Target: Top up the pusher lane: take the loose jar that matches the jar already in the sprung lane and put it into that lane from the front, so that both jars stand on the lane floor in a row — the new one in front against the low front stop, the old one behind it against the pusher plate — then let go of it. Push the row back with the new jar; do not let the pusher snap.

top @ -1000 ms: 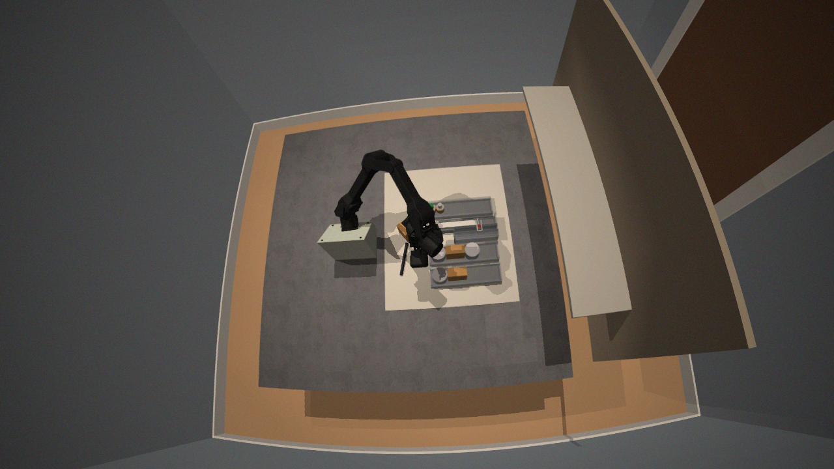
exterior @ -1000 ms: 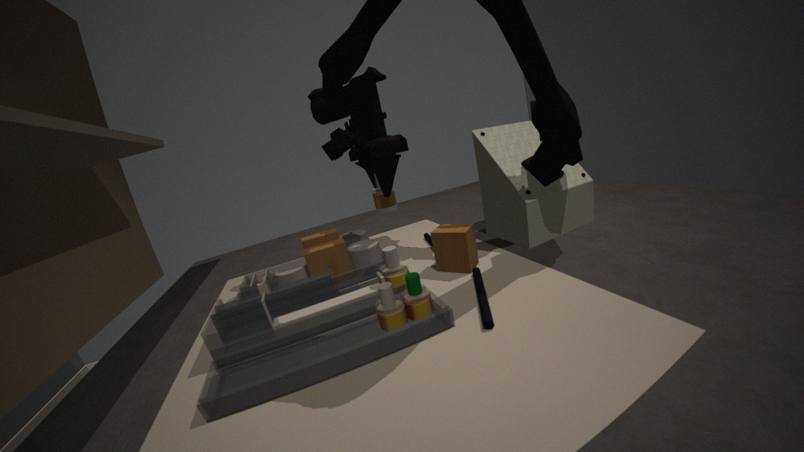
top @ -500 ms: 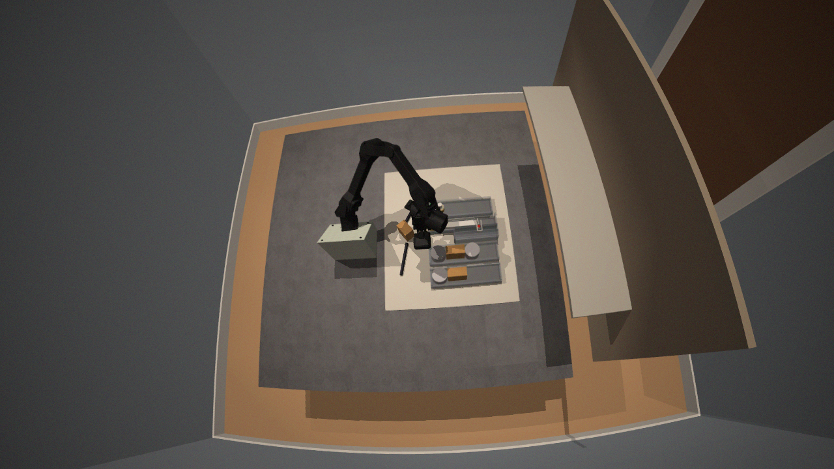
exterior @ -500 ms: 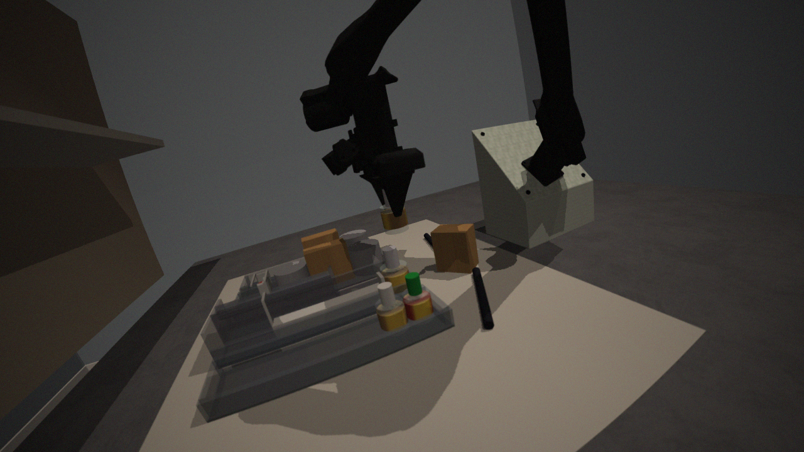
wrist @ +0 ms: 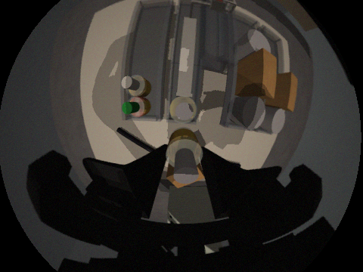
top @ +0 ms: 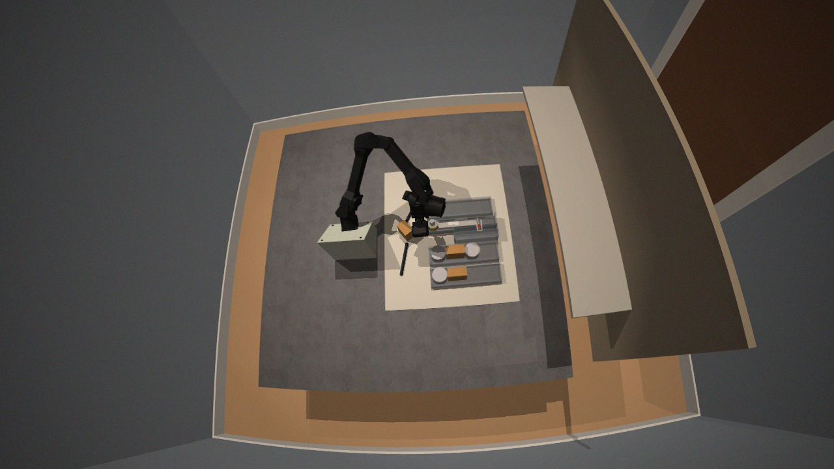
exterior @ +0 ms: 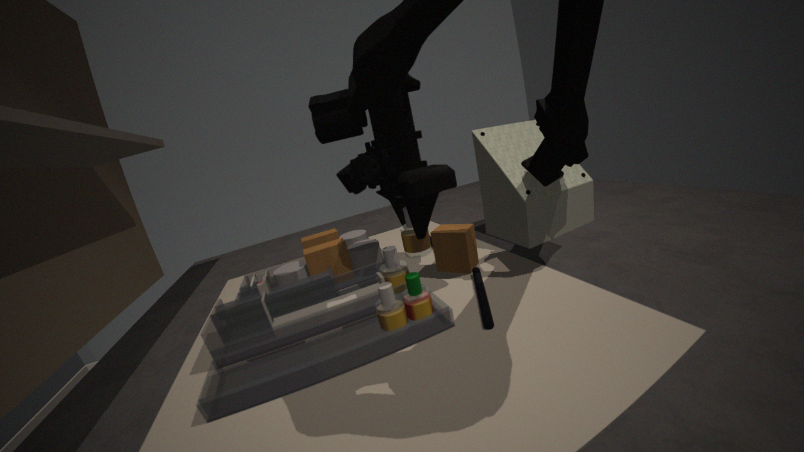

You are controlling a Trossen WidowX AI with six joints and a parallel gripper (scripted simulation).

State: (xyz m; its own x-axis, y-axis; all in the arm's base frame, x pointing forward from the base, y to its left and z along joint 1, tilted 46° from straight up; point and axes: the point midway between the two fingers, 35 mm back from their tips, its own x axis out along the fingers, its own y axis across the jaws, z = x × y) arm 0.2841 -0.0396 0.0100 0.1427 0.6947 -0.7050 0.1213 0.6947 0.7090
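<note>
The sprung lane lies 19 cm ahead of my gripper tip, 6 cm below it and 4 cm to the right of it. Also, from my gripper tip: red mark (22 cm ahead, 6 cm to the right, 1 cm below); then white pusher strip (15 cm ahead, 5 cm to the right, 3 cm below); then shelf (55 cm ahead, 28 cm above, 9 cm to the right).
</note>
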